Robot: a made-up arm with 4 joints.
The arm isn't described. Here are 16 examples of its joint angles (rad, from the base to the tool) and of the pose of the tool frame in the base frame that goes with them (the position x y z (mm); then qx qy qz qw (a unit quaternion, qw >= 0)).
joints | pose
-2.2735 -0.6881 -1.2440 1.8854 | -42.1 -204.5 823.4 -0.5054 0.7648 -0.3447 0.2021
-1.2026 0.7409 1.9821 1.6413 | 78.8 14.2 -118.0 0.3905 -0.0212 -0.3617 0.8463
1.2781 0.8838 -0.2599 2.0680 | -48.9 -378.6 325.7 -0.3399 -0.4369 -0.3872 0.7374
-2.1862 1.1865 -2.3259 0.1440 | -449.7 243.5 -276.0 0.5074 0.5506 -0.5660 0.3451
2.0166 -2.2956 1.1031 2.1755 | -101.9 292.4 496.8 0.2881 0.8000 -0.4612 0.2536
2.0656 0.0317 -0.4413 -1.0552 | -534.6 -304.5 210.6 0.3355 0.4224 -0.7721 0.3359
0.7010 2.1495 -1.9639 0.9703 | 73.8 372.1 -342.6 0.0975 0.2932 0.6225 0.7191
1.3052 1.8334 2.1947 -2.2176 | 436.5 186.4 1.6 -0.9429 0.2051 -0.2566 0.0559
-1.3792 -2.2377 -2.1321 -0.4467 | -202.0 -859.7 607.4 0.0871 -0.4174 -0.4654 0.7756
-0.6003 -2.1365 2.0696 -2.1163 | -525.2 220.3 522.6 -0.4317 -0.1390 0.8488 0.2719
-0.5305 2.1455 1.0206 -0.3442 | -574.3 -299.2 -227.6 0.0761 0.8773 -0.2962 0.3700
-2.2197 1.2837 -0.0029 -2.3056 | 303.7 -47.5 -5.8 0.8738 -0.4326 0.1991 0.0981
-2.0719 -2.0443 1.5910 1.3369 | 252.7 -69.3 786.3 -0.9394 -0.2222 -0.0541 0.2555
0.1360 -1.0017 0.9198 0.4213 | 287.8 -221.3 872.0 0.3846 -0.6127 0.0806 0.6858
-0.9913 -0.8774 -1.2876 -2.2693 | 214.0 -301.3 672.7 -0.2425 0.4518 -0.2361 0.8254
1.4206 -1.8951 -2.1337 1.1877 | 302.8 512.5 723.2 0.9376 -0.1697 0.2392 0.1870
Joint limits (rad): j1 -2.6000..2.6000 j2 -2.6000..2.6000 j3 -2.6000..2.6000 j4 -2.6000..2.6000
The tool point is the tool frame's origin. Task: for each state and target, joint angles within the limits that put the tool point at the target. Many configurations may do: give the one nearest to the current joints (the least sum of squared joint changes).
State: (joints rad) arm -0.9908 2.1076 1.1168 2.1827
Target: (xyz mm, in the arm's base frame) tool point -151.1 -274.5 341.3
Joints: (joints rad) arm -1.0922 2.6000 1.7340 2.5264
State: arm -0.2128 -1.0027 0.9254 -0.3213
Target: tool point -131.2 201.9 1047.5
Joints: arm -0.0460 -1.7794 1.6466 -0.3458
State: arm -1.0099 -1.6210 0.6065 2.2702
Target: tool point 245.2 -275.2 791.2
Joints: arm -1.3713 -1.4053 0.4918 1.3643
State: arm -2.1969 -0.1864 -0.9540 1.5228
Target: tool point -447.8 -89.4 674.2
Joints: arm -2.6000 -0.0601 -1.6609 1.4037
